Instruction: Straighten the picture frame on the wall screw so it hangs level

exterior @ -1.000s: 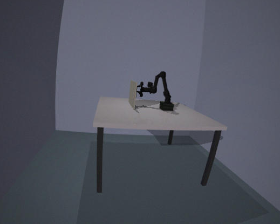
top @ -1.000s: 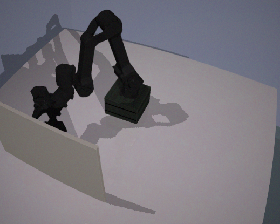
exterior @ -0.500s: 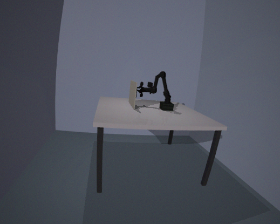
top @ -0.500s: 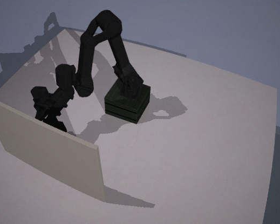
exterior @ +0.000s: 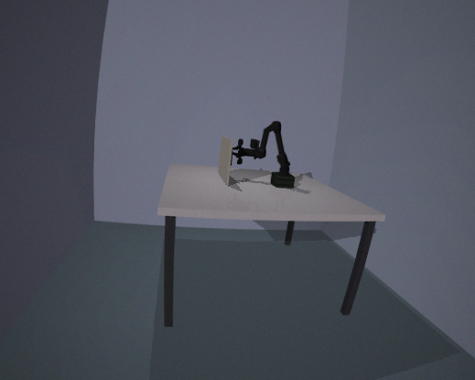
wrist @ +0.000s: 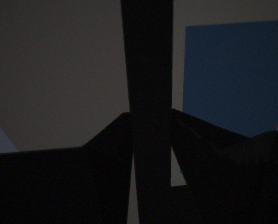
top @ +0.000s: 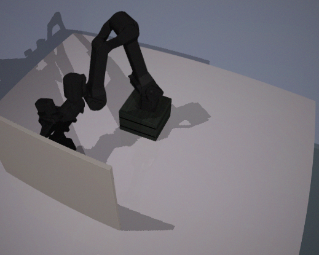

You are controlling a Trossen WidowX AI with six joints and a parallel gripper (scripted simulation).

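Right now my gripper tip is 10 mm short of the picture frame, 20 mm to the right of it and 50 mm above it. The rest, counted from my gripper tip: wall panel 20 mm ahead, 10 mm to the left, 60 mm below.
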